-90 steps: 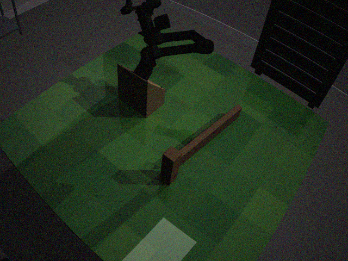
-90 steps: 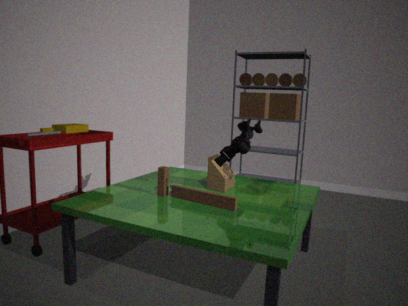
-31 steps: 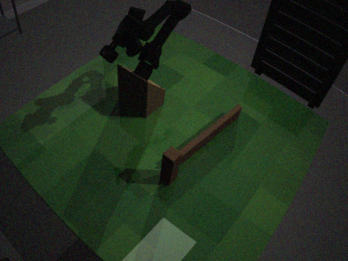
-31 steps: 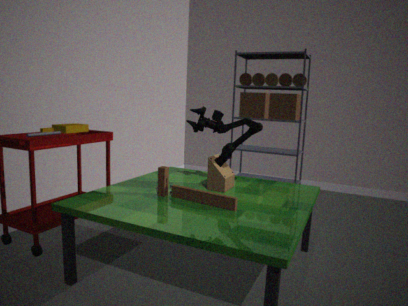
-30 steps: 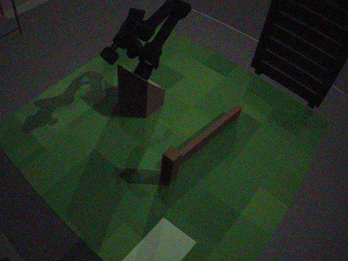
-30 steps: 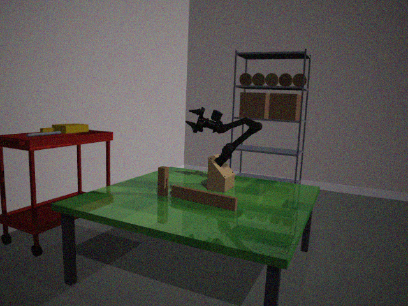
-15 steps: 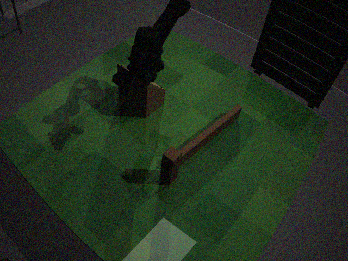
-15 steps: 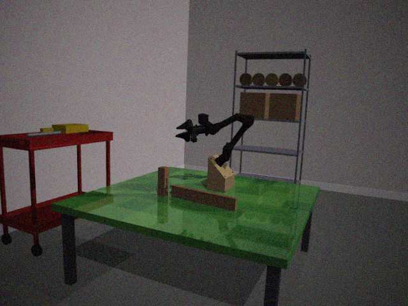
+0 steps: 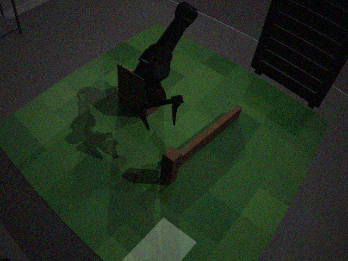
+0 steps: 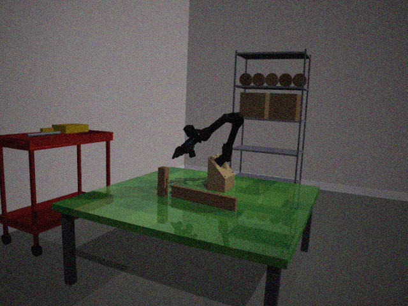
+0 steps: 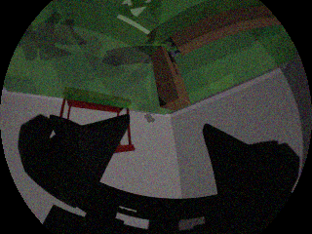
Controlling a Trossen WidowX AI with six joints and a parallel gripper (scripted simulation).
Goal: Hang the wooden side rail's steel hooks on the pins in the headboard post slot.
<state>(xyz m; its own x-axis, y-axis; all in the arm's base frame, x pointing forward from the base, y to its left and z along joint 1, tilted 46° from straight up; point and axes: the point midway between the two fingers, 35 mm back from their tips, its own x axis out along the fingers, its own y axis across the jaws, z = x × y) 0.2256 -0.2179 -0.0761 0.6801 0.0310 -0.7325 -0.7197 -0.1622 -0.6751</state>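
Right now the headboard post is 7 cm ahead of my gripper tip, 4 cm to the right of it and 14 cm below it.
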